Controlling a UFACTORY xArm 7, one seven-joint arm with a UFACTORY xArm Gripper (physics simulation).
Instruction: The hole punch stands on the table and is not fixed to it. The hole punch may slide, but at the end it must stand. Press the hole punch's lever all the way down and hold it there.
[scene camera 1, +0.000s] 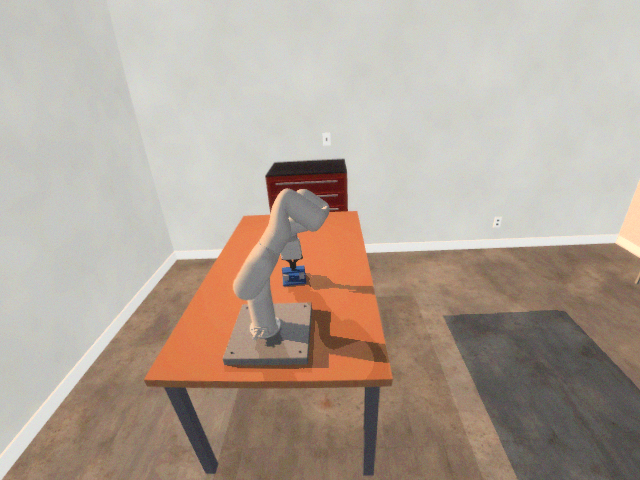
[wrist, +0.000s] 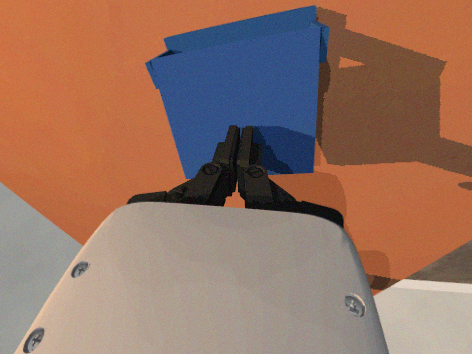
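Seen in the pictures: gripper, fingertip midpoint: (scene camera 1: 293, 269) (wrist: 241, 142); arm's base at its link origin: (scene camera 1: 265, 327).
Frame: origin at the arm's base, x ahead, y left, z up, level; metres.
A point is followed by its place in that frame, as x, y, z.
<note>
The blue hole punch (scene camera 1: 294, 277) @[0.402, -0.035, -0.024] (wrist: 240, 90) @[0.419, -0.034, 0.025] stands upright on the orange table, beyond the robot's base. Its broad blue lever (wrist: 245, 75) @[0.429, -0.036, 0.023] faces up in the wrist view and covers most of the body; a strip of the body shows along the top edge. My gripper (scene camera 1: 293, 268) @[0.386, -0.039, 0.038] (wrist: 241, 142) @[0.386, -0.039, 0.038] is shut and empty, pointing down. Its fingertips are over the lever, near its middle, with their shadow close beside them on the blue surface. Whether the tips touch the lever, and how far down the lever is, I cannot tell.
The robot's grey base plate (scene camera 1: 294, 335) @[-0.036, -0.129, 0.000] is bolted on the near part of the orange table (scene camera 1: 206, 330) @[-0.005, 0.269, -0.036]. A red tool cabinet (scene camera 1: 307, 167) stands behind the table's far edge. A dark mat (scene camera 1: 542, 372) lies on the floor to the right.
</note>
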